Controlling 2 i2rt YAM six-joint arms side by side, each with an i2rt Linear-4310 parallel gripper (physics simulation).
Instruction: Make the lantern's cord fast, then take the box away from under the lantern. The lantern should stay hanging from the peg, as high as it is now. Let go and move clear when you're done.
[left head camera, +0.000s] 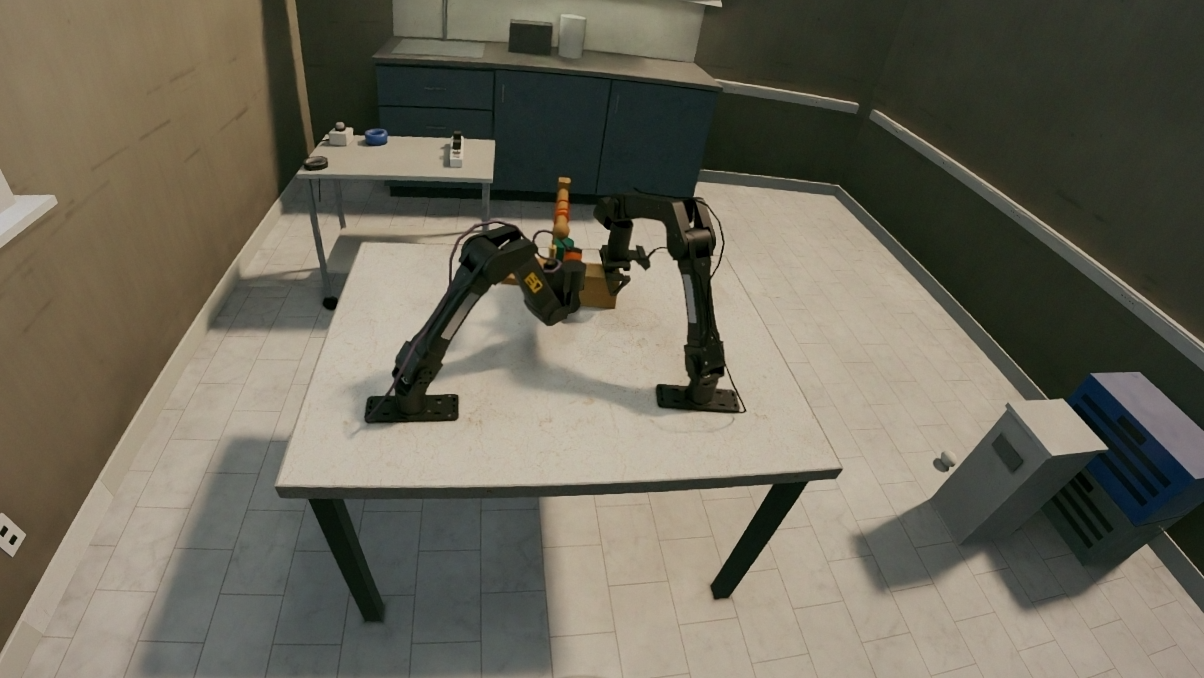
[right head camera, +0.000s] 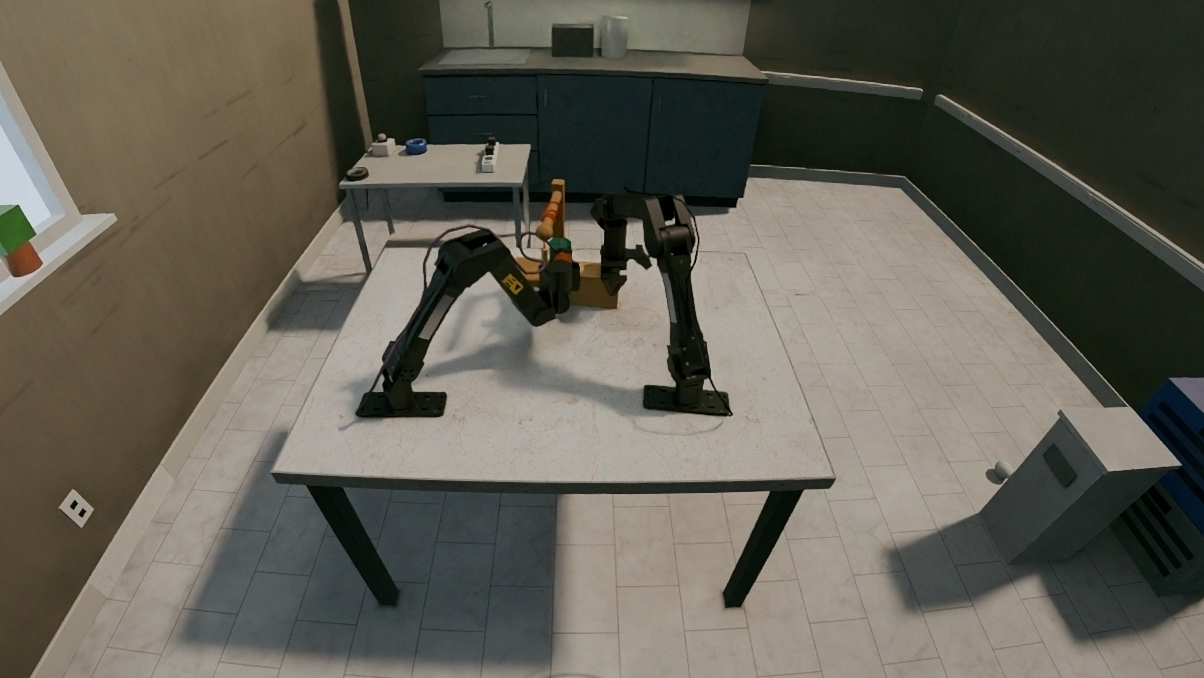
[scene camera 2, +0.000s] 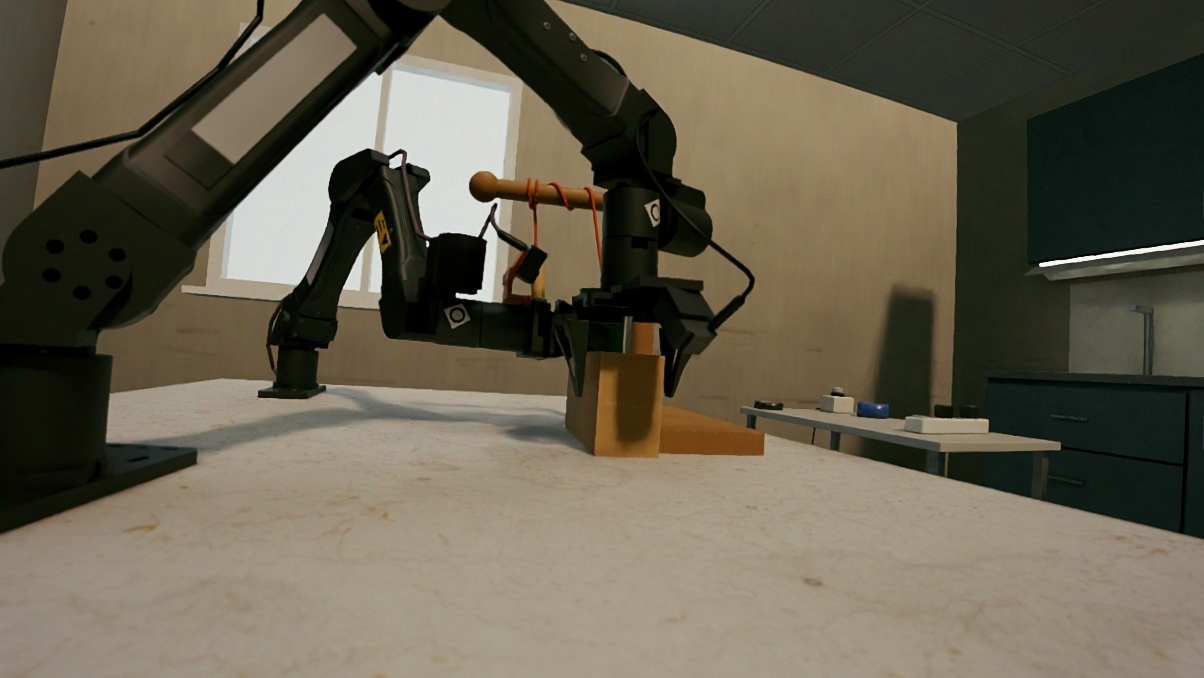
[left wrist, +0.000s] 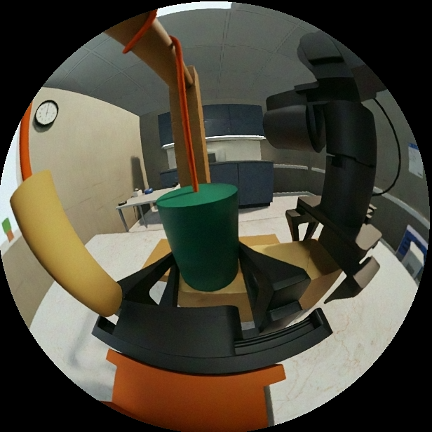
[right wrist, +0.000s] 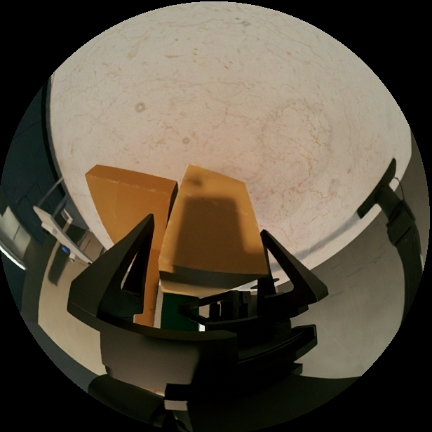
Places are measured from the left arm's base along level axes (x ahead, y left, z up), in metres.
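Where they show: left gripper, fingertip midpoint: (left head camera: 561, 260) (scene camera 2: 602, 337); right gripper, fingertip midpoint: (left head camera: 610, 285) (right head camera: 611, 285) (scene camera 2: 625, 397); left arm's base, link origin: (left head camera: 412, 409) (right head camera: 403, 405) (scene camera 2: 295, 393); right arm's base, link origin: (left head camera: 697, 399) (right head camera: 686, 401) (scene camera 2: 26, 496).
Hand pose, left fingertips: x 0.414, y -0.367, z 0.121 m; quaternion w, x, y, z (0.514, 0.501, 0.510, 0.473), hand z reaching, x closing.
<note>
Each offset is from my left fingertips to the top centre of the thing. "spot": to the spot under its first point.
The green lantern (scene camera 2: 604, 336) (left wrist: 200, 240) stands upright on the wooden box {0.062 m right, 0.012 m back, 0.021 m down} (scene camera 2: 627, 404) (left wrist: 200, 299) (right wrist: 215, 225). Its orange cord (left wrist: 186, 125) (scene camera 2: 596, 227) rises to the peg {spot: 0.020 m left, 0.129 m back, 0.174 m up} (scene camera 2: 509, 191) (left wrist: 162, 55), loops around it, and its other end hangs down with a yellow weight (left wrist: 65, 245). My left gripper (left wrist: 206, 250) is part closed, its fingers against both sides of the lantern; in the left wrist view the weight hangs close beside its left finger. My right gripper (scene camera 2: 623, 391) (right wrist: 210, 226) is open, pointing down, with its fingers either side of the box's end.
The peg's wooden post (left wrist: 192, 135) rises behind the lantern from a flat base {spot: 0.151 m right, 0.080 m ahead, 0.098 m down} (scene camera 2: 716, 433) (right wrist: 130, 195) beside the box. The two grippers are close together. A small side table (left head camera: 404, 160) stands beyond the work table, by the dark blue cabinets (left head camera: 551, 126).
</note>
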